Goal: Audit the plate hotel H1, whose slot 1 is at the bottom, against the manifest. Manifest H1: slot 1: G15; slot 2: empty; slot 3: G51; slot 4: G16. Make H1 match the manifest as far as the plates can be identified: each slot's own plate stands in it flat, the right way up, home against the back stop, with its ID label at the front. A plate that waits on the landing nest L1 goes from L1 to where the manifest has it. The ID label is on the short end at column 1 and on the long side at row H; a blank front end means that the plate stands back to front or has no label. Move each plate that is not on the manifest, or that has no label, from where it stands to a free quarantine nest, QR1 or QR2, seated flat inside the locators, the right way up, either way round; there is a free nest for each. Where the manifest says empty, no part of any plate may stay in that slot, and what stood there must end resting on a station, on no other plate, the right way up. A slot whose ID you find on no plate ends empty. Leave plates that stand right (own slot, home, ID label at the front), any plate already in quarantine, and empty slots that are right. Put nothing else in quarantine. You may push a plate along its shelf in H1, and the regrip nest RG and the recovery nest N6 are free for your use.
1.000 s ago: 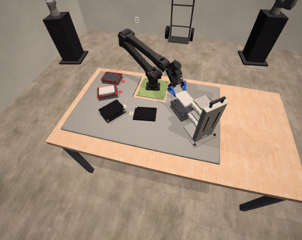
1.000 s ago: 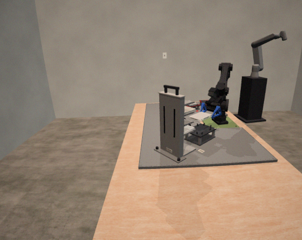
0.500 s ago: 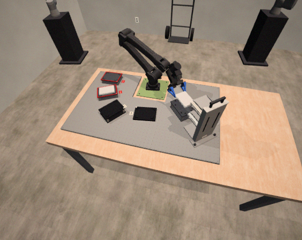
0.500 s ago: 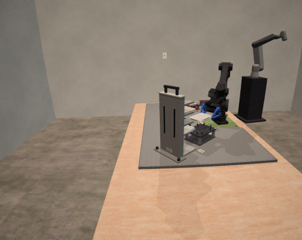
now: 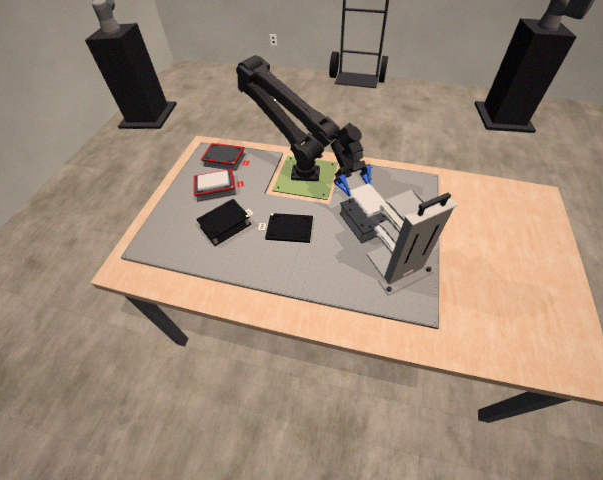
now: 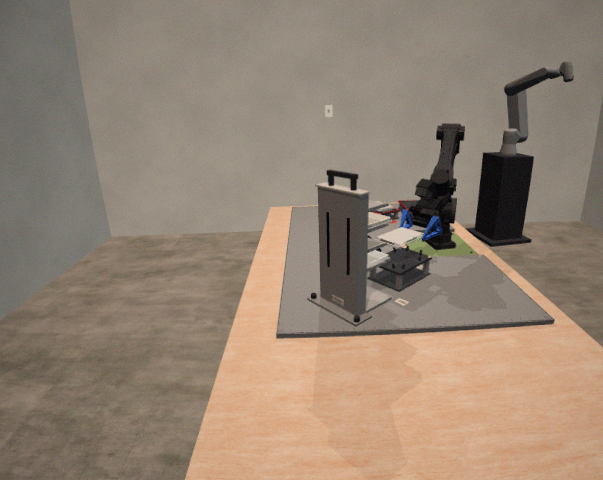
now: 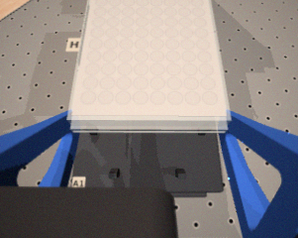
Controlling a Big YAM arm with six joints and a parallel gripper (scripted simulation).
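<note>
Now: hand 4 cm short of the dark raised RG nest, 3 cm to the right of it and 7 cm above it. Round my hand: black N6 nest: 10 cm ahead, 25 cm to the right, 12 cm below; white plate labelled G51: 19 cm ahead, 12 cm to the left, 9 cm above; H1 tag: 10 cm ahead, 17 cm to the left, 12 cm below.
</note>
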